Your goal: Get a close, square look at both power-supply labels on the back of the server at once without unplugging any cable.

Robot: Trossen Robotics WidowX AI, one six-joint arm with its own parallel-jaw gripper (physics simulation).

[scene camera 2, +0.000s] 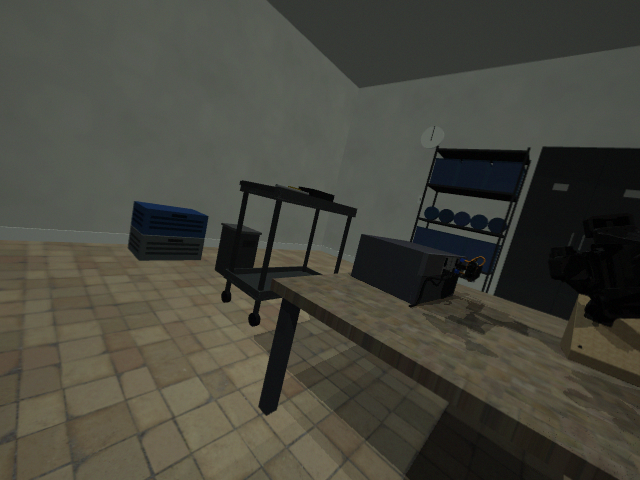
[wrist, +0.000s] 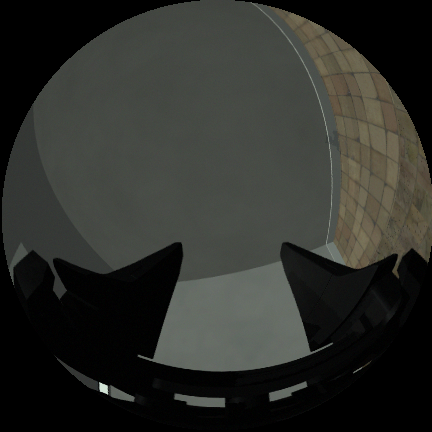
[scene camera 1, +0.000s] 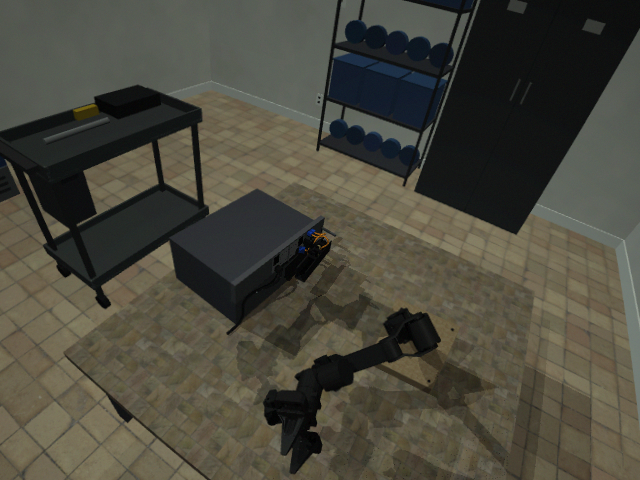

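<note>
The grey server (scene camera 1: 248, 232) (scene camera 2: 387, 263) lies on the table, its back facing right in both scene views. Orange cables (scene camera 1: 323, 237) (scene camera 2: 476, 259), blue plugs and black parts stick out from that back, and a black cable (scene camera 1: 247, 305) (scene camera 2: 419, 292) hangs down to the table. The power-supply labels cannot be made out. My gripper (scene camera 1: 288, 461) (wrist: 232, 249) is open and empty, at the near side of the table in scene camera 1, well away from the server and pointing away from it. The wrist view shows wall, ceiling and floor; the server does not show there.
My arm (scene camera 1: 336, 370) is mounted on a wooden base (scene camera 1: 413, 374) (scene camera 2: 594, 351) on the table (scene camera 1: 170, 392) (scene camera 2: 361, 335). A cart (scene camera 1: 199, 165) (scene camera 2: 273, 242) stands beyond the server. A shelf rack (scene camera 1: 328, 77) and a dark cabinet (scene camera 1: 491, 129) stand by the wall.
</note>
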